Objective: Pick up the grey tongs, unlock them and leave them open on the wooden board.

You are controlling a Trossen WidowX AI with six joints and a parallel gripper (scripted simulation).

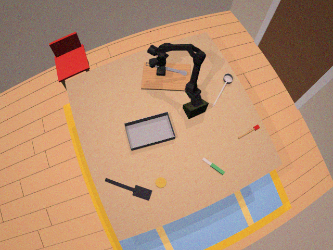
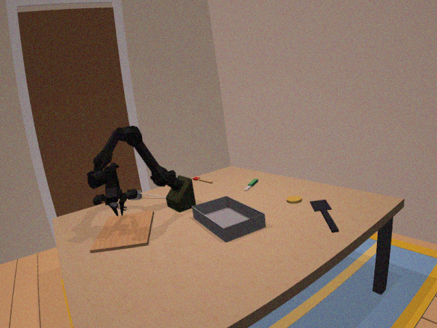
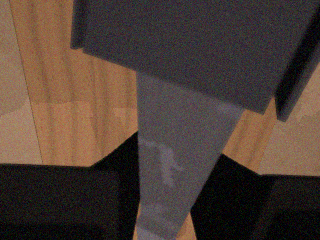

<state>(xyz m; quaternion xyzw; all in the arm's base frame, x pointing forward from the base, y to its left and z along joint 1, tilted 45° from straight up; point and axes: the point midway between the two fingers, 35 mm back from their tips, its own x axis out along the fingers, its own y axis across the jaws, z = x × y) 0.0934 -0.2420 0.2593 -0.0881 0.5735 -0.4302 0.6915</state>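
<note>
My gripper tip is 80 mm above the wooden board, 30 mm past it and 20 mm to the right of it. Round my gripper tip: dark roasting tin 360 mm to the left, 270 mm ahead, 60 mm below; red-tipped stick 680 mm to the left, 400 mm behind, 80 mm below; yellow disc 700 mm to the left, 350 mm ahead, 80 mm below.
</note>
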